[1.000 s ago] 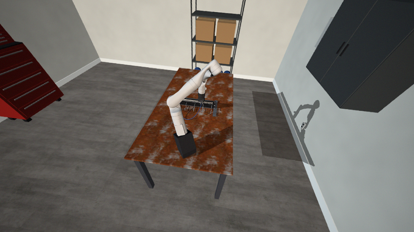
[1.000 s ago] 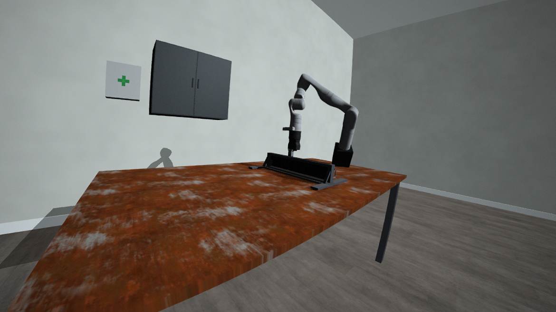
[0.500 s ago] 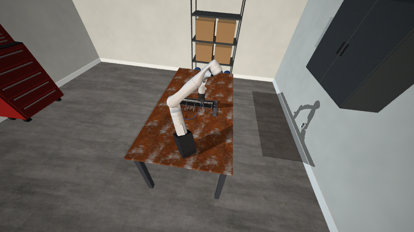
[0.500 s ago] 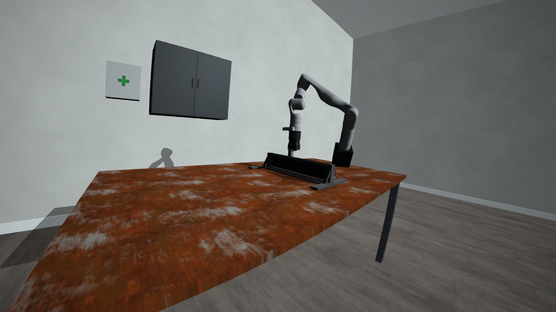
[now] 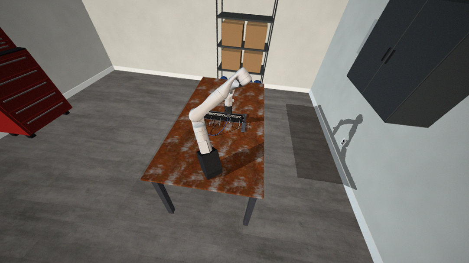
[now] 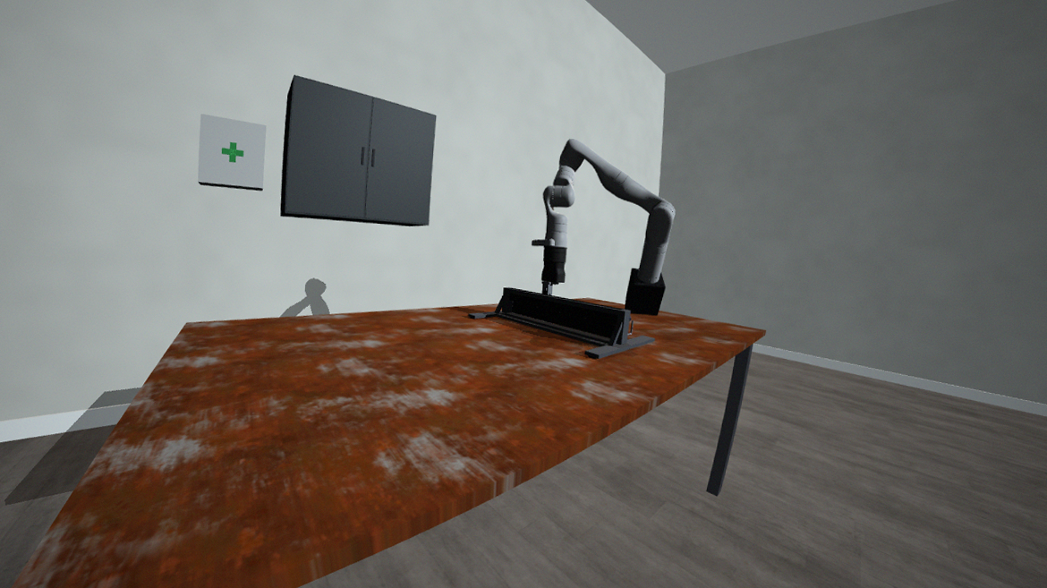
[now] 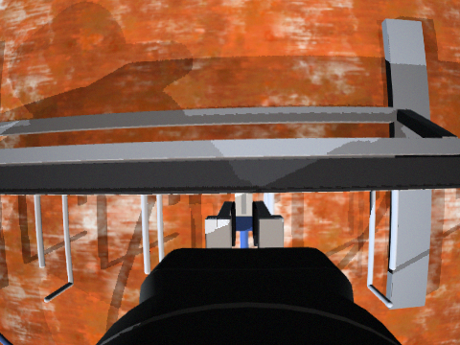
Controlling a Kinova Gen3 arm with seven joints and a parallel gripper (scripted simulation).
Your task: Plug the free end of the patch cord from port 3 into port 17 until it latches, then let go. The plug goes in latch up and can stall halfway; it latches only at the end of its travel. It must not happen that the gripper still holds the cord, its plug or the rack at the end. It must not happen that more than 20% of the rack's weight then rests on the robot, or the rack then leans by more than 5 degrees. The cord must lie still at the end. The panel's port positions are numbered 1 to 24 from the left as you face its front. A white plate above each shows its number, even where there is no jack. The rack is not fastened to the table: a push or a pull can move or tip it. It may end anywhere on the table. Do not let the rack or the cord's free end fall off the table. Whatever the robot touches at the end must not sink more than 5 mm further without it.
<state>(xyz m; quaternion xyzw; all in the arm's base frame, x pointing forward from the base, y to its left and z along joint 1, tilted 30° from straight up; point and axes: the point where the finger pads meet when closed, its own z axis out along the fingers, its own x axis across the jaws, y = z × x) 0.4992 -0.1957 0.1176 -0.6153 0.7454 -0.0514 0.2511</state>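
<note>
Right now my hand is 10 mm short of the plug and 10 mm above it.
</note>
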